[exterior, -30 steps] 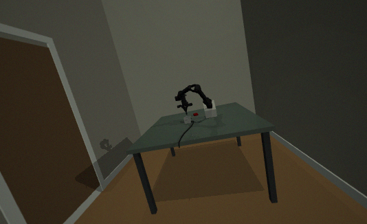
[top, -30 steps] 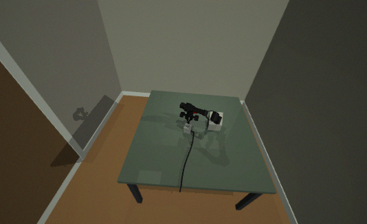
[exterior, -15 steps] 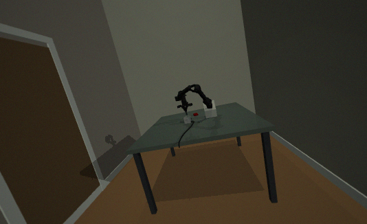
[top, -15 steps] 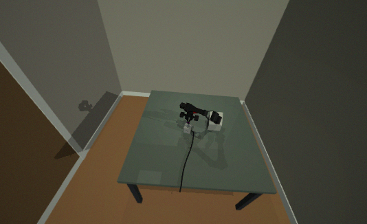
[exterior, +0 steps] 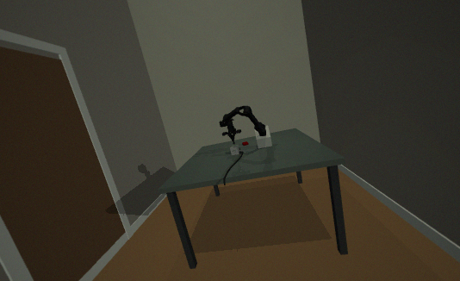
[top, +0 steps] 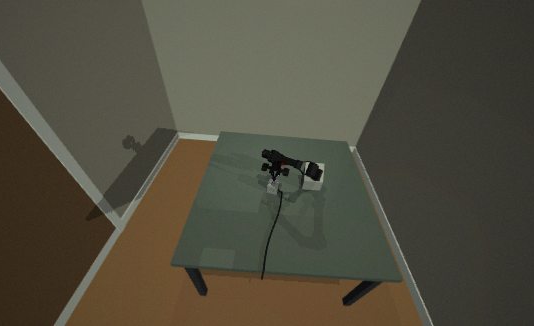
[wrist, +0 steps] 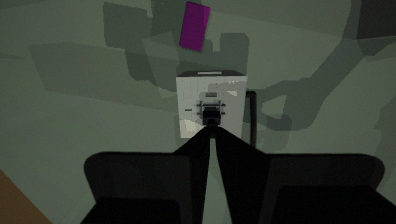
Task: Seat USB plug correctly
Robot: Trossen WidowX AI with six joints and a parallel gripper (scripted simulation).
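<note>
The purple block lies 1 cm ahead of my gripper tip, 10 cm to the right of it and 12 cm below it. The rest, counted from my gripper tip: dark USB plug 2 cm below; red object 4 cm behind, 34 cm to the right, 12 cm below.
</note>
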